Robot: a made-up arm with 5 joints.
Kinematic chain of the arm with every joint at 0, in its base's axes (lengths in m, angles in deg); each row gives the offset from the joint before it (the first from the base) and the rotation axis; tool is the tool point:
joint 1: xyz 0 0 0.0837 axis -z
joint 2: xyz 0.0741 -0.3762 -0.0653 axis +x
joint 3: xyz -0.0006 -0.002 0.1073 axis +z
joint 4: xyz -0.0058 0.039 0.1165 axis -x
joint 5: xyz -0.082 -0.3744 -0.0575 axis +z
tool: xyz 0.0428 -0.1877 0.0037
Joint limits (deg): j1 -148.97..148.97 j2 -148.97..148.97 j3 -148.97..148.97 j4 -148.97..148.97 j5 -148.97..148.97
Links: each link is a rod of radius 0.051 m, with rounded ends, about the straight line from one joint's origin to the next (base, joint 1, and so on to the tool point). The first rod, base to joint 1, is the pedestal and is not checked.
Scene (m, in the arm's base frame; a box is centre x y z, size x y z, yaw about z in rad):
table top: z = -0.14
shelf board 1: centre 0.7 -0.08 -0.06 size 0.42 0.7 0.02 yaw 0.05
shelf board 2: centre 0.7 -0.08 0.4 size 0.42 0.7 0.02 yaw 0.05
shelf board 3: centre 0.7 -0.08 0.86 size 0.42 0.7 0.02 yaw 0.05
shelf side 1: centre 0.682 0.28 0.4 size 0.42 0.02 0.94 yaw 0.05
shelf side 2: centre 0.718 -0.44 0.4 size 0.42 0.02 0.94 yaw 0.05
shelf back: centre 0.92 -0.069 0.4 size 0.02 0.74 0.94 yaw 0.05
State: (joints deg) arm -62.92 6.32 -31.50 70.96 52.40
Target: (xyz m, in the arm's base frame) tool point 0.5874 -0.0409 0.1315
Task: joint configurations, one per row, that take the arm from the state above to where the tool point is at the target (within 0.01 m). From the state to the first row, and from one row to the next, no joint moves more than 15 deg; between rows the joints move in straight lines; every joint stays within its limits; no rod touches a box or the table.
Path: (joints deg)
1: -57.22 -4.60 -36.06 67.86 58.52
2: -51.52 -15.52 -40.61 64.77 64.63
3: -58.26 -16.89 -49.00 52.21 78.69
4: -64.99 -18.25 -57.38 39.66 92.75
5: -71.73 -19.62 -65.76 27.10 106.80
6: -78.47 -20.98 -74.15 14.55 120.86
7: -85.20 -22.35 -82.53 1.99 134.91
8: -91.94 -23.71 -90.92 -10.56 148.97
9: -92.71 -13.56 -80.20 -9.35 134.71
10: -93.48 -3.42 -69.49 -8.14 120.45
11: -94.25 6.73 -58.77 -6.92 106.19

